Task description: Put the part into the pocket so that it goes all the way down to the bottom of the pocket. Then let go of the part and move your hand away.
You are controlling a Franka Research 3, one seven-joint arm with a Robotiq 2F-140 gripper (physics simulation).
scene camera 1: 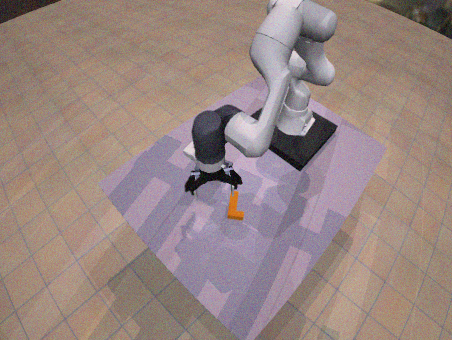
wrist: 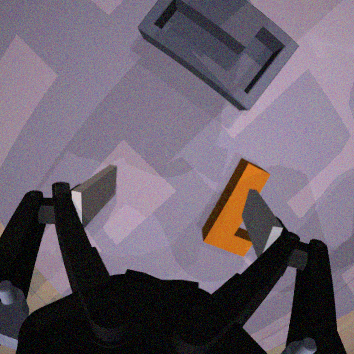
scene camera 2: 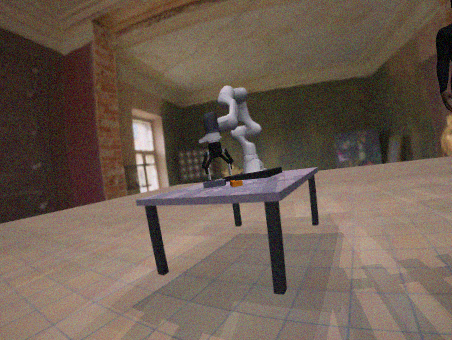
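The part, an orange L-shaped block (scene camera 1: 233,206) (scene camera 2: 236,183) (wrist: 229,215), lies flat on the table. The grey block with the L-shaped pocket (scene camera 2: 215,184) (wrist: 271,72) lies at the top of the wrist view, apart from the part; the pocket is empty. The block does not show in scene camera 1. My gripper (scene camera 1: 214,193) (scene camera 2: 220,178) (wrist: 179,191) is open, with nothing between its fingers, and points down above the table. In the wrist view its right finger covers some of the part; the left finger is well to the part's left.
The purple patterned table (scene camera 1: 215,272) (scene camera 2: 210,196) stands on a tiled floor. The arm's black base plate (scene camera 1: 301,159) (scene camera 2: 270,173) lies on the table behind the part. In the wrist view the pocket block's near corner is above the part's upper end.
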